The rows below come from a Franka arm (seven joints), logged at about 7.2 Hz.
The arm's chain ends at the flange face. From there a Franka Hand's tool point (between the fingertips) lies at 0.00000 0.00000 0.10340 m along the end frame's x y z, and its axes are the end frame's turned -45 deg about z.
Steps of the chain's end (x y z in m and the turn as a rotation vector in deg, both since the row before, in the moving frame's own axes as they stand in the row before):
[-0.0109, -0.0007, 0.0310, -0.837, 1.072, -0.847]
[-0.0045, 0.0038, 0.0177, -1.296, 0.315, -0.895]
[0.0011, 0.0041, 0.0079, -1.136, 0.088, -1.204]
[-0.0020, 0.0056, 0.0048, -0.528, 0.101, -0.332]
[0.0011, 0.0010, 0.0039, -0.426, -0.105, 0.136]
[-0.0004, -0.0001, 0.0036, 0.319, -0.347, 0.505]
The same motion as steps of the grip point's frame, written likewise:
[-0.0069, -0.0058, 0.0310, -1.350, 0.166, -0.847]
[-0.0071, 0.0016, 0.0177, -1.139, -0.694, -0.895]
[-0.0034, 0.0053, 0.0079, -0.865, -0.741, -1.204]
[-0.0059, 0.0033, 0.0048, -0.445, -0.302, -0.332]
[-0.0006, 0.0019, 0.0039, -0.227, -0.375, 0.136]
[-0.0002, -0.0012, 0.0036, 0.471, -0.020, 0.505]

